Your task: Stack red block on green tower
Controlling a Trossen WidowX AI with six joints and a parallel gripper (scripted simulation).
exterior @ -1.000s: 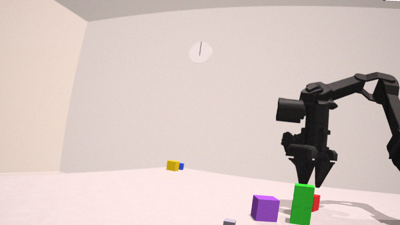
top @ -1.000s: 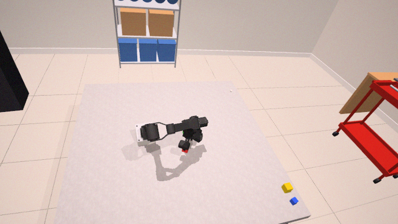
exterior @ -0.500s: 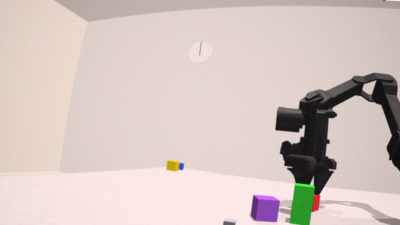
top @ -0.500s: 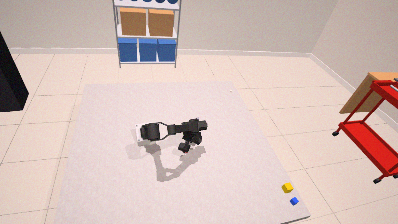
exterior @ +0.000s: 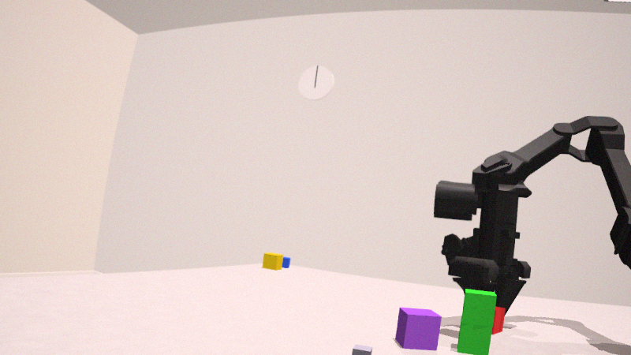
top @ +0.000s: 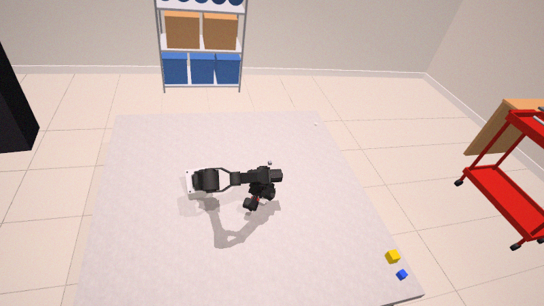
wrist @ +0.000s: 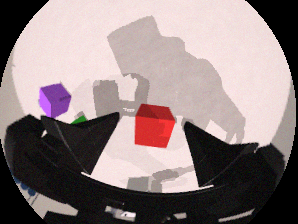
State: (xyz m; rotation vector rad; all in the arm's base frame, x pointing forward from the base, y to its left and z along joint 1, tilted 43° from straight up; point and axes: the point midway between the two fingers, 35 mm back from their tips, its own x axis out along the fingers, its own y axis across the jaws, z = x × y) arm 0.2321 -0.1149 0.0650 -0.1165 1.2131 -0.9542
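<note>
The red block lies 10 mm above my gripper tip. The rest, counted from my gripper tip: purple cube: 110 mm ahead, 140 mm to the left, 10 mm above; green block: 40 mm ahead, 130 mm to the left, 40 mm above; small grey block: 160 mm ahead, 250 mm to the left.
</note>
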